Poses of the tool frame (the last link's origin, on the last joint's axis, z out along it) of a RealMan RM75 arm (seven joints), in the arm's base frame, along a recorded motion.
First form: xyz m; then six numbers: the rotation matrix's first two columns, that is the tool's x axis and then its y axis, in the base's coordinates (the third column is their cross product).
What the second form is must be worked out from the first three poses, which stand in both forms.
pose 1, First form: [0.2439 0.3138 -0.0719 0.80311 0.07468 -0.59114 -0.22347 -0.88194 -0.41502]
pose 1, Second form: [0.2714 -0.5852 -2.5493 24.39 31.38 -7.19]
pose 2, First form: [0.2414 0.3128 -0.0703 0.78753 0.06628 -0.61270 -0.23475 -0.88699 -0.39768]
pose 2, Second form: [0.2897 -0.6063 -2.5519 24.14 31.28 -7.03]
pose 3, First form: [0.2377 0.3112 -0.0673 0.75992 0.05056 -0.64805 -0.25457 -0.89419 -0.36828]
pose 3, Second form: [0.3232 -0.6411 -2.5532 23.77 31.12 -6.73]
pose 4, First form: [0.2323 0.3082 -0.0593 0.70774 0.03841 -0.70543 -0.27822 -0.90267 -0.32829]
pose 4, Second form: [0.3746 -0.7068 -2.5428 23.23 30.82 -5.93]
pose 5, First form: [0.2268 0.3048 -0.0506 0.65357 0.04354 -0.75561 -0.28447 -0.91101 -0.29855]
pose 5, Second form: [0.4105 -0.7773 -2.5286 22.68 30.48 -5.06]
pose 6, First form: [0.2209 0.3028 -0.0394 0.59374 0.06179 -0.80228 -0.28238 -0.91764 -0.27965]
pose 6, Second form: [0.4439 -0.8533 -2.5017 22.09 30.28 -3.94]
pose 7, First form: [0.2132 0.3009 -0.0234 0.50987 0.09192 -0.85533 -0.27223 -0.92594 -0.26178]
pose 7, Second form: [0.4904 -0.9545 -2.4552 21.32 30.09 -2.34]
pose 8, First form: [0.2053 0.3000 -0.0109 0.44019 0.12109 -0.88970 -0.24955 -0.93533 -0.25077]
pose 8, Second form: [0.5157 -1.0402 -2.4249 20.53 30.00 -1.09]
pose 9, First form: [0.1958 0.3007 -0.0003 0.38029 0.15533 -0.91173 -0.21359 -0.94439 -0.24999]
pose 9, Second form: [0.5118 -1.1195 -2.4149 19.58 30.07 -0.03]
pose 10, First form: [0.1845 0.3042 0.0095 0.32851 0.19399 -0.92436 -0.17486 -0.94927 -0.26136]
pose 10, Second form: [0.4891 -1.1895 -2.4140 18.45 30.42 0.95]
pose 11, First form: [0.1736 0.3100 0.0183 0.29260 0.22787 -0.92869 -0.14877 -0.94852 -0.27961]
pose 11, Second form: [0.4704 -1.2363 -2.4072 17.36 31.00 1.83]
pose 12, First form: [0.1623 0.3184 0.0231 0.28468 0.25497 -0.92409 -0.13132 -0.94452 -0.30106]
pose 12, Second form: [0.4322 -1.2519 -2.4202 16.23 31.84 2.31]
